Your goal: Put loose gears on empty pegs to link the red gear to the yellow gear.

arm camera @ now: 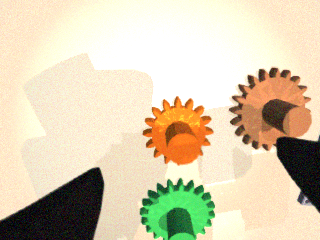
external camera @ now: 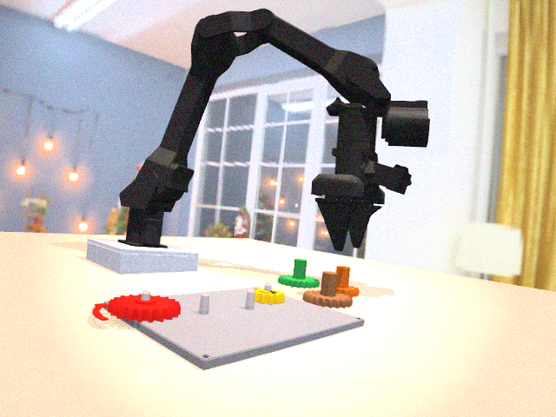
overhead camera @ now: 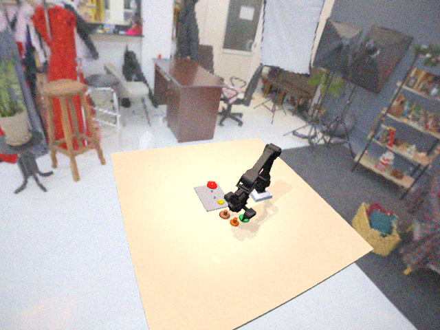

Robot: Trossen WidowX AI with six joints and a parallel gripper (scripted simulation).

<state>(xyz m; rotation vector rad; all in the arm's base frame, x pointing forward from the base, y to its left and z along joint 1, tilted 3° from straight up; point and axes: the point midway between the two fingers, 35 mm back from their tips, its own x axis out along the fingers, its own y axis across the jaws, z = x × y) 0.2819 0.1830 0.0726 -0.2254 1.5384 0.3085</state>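
My gripper tip is now 5 cm above the orange gear. Also, from my gripper tip: green gear 8 cm behind, 5 cm below, 2 cm to the right; yellow gear 16 cm to the right, 5 cm below, 1 cm ahead; brown gear 7 cm to the right, 5 cm below, 2 cm ahead.
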